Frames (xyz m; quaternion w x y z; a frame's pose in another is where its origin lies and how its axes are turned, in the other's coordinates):
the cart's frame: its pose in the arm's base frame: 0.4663 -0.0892 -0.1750 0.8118 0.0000 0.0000 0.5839
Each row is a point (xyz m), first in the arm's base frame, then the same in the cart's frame.
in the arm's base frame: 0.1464 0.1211 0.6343
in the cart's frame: 0.0976 0.3702 0.8093
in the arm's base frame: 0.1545 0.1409 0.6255
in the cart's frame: 0.1190 0.3688 0.8005
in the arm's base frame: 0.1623 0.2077 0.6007
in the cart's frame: 0.1848 0.3827 0.7757
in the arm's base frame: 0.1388 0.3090 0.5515
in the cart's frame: 0.2733 0.4372 0.7265
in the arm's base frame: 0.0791 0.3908 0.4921
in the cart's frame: 0.3319 0.5198 0.6671
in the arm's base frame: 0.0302 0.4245 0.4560
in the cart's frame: 0.3483 0.5769 0.6310
